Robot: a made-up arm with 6 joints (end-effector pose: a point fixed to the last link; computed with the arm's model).
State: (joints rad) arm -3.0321 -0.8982 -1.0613 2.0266 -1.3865 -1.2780
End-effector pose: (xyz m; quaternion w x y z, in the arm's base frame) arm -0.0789 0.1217 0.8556 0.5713 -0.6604 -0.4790 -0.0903
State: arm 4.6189 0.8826 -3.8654 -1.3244 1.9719 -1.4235
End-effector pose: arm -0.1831 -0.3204 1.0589 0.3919 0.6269 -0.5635 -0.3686
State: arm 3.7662 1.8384 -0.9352 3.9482 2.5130 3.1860
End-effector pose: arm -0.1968 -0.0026 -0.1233 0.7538 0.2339 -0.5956 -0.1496
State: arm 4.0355 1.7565 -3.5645 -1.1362 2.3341 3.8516
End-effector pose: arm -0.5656 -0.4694 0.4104 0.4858 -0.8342 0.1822 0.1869
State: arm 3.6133 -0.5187 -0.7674 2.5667 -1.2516 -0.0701
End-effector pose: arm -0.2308 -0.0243 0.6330 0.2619 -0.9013 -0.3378 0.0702
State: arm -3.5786 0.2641 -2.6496 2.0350 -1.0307 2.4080
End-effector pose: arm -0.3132 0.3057 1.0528 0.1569 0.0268 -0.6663 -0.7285
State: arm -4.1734 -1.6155 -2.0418 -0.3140 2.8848 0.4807
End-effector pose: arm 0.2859 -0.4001 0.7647 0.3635 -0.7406 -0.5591 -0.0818
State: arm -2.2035 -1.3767 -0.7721 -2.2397 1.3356 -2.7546
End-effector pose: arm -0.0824 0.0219 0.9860 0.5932 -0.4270 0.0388 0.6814
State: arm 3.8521 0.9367 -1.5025 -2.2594 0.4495 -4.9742
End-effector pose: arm -0.5098 -0.4741 0.1354 0.3854 0.6295 -0.6402 -0.2129
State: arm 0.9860 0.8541 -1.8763 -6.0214 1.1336 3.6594
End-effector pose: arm 0.4274 0.6801 0.3352 0.1188 0.1695 -0.9772 -0.0463
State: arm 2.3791 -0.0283 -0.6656 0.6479 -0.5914 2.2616
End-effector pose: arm -0.3126 0.4277 0.5641 0.4048 -0.7762 0.2728 0.3990
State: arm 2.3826 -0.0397 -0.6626 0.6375 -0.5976 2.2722
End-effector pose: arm -0.3134 0.4245 0.5702 0.4066 -0.7721 0.2708 0.4064
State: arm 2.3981 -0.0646 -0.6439 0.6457 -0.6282 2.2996
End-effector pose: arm -0.3110 0.4139 0.5782 0.4097 -0.7590 0.2800 0.4216
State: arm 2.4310 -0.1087 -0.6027 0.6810 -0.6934 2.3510
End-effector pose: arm -0.3030 0.3929 0.5880 0.4132 -0.7322 0.3049 0.4474
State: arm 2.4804 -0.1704 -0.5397 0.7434 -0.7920 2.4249
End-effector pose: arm -0.2875 0.3624 0.5975 0.4157 -0.6909 0.3439 0.4813
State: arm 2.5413 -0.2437 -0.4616 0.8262 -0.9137 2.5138
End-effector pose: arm -0.2645 0.3261 0.6042 0.4162 -0.6373 0.3905 0.5179
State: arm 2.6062 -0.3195 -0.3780 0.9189 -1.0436 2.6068
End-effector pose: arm -0.2361 0.2890 0.6064 0.4152 -0.5774 0.4370 0.5506
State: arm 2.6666 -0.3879 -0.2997 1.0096 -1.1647 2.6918
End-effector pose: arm -0.2068 0.2562 0.6043 0.4144 -0.5200 0.4765 0.5752
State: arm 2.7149 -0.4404 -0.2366 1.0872 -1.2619 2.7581
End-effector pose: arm -0.1819 0.2310 0.5997 0.4152 -0.4734 0.5056 0.5898
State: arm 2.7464 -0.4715 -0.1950 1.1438 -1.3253 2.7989
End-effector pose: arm -0.1649 0.2154 0.5947 0.4178 -0.4436 0.5240 0.5951
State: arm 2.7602 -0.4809 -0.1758 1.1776 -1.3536 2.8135
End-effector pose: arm -0.1568 0.2089 0.5905 0.4217 -0.4316 0.5337 0.5925
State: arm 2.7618 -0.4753 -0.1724 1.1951 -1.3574 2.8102
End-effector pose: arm -0.1550 0.2086 0.5871 0.4258 -0.4320 0.5382 0.5851
